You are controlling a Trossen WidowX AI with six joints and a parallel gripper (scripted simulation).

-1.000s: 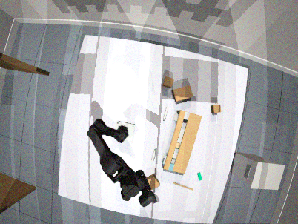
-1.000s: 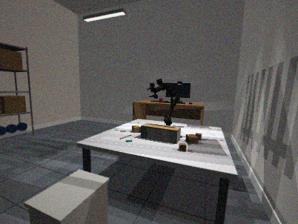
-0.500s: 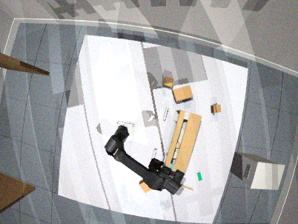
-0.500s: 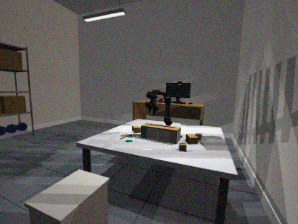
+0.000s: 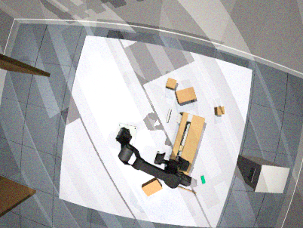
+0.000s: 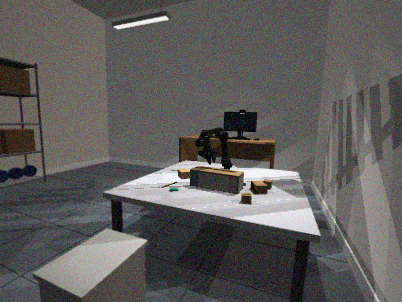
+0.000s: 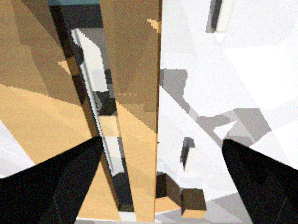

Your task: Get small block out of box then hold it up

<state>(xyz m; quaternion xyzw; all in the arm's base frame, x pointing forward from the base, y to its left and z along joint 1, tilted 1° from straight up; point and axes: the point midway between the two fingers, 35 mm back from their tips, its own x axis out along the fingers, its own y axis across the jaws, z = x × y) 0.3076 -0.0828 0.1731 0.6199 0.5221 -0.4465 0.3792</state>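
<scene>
The tan block is 7 cm below my gripper tip, 6 cm ahead of it and 3 cm to the left of it. Also, from my gripper tip: thin stick: 29 cm to the right, 17 cm ahead, 15 cm below; then green piece: 28 cm ahead, 21 cm to the right, 15 cm below.
</scene>
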